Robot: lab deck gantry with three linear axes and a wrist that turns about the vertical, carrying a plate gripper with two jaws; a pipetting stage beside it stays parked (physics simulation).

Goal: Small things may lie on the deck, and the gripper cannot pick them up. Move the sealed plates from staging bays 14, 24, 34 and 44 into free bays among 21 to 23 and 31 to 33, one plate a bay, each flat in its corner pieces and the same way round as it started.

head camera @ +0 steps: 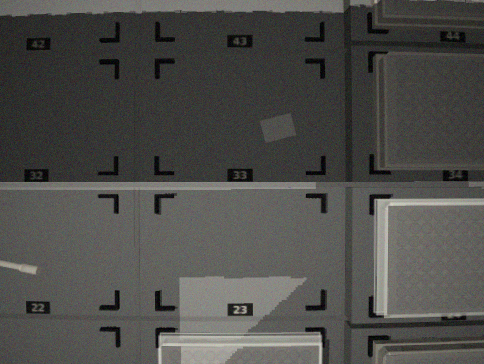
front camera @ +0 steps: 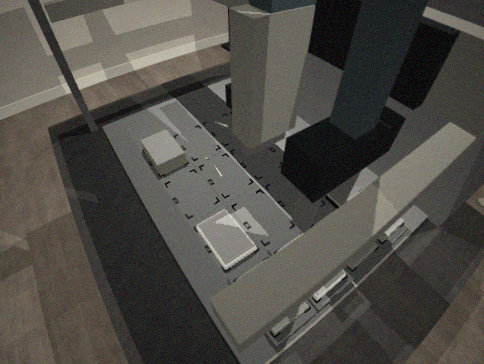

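Seen in the pictures: gripper, between the fingertips: (front camera: 317, 214); robot's base, origin of its link: (front camera: 143, 150).
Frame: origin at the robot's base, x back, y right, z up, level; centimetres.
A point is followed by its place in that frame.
Observation:
In the head view, sealed plates sit at the right edge in bay 44 (head camera: 435, 11) @(x -53.3, y -32.8, z 2.9 cm), bay 34 (head camera: 432, 110) @(x -52.9, y -25.6, z 2.9 cm), bay 24 (head camera: 435, 255) @(x -53.1, y -15.3, z 2.9 cm) and bay 14 (head camera: 435, 354) @(x -53.3, y -8.1, z 2.9 cm), each partly out of frame. Bays 23 (head camera: 240, 245) @(x -39.2, y -15.5, z 0.0 cm) and 33 (head camera: 210, 110) @(x -36.9, y -26.2, z 0.0 cm) show no plate; a small pale square (head camera: 278, 128) @(x -42.2, y -24.8, z 0.1 cm) lies in bay 33. A white tip (head camera: 22, 267) @(x -22.1, y -13.9, z 0.7 cm) (front camera: 218, 170) @(x -20.8, y -14.0, z 0.5 cm) lies in bay 22. In the front view, my gripper's black body (front camera: 340, 155) @(x -54.7, y -11.0, z 35.5 cm) is over the right part of the deck, near the staging side. Its jaws are hidden behind the pale beam, so their opening does not show.
A clear-rimmed plate (front camera: 227, 240) @(x -40.5, y -4.0, z 1.4 cm) (head camera: 240, 352) @(x -39.2, y -7.7, z 1.4 cm) sits in the bay in front of bay 23. A tall pale block (front camera: 164, 150) @(x -8.5, y -4.1, z 4.2 cm) stands at the far left bay. Another thin white tip (front camera: 221, 124) @(x -4.1, y -25.7, z 0.5 cm) and a small cap (front camera: 206, 158) @(x -14.7, y -13.7, z 0.4 cm) lie farther back. The pipetting stage (front camera: 267, 75) hangs behind.

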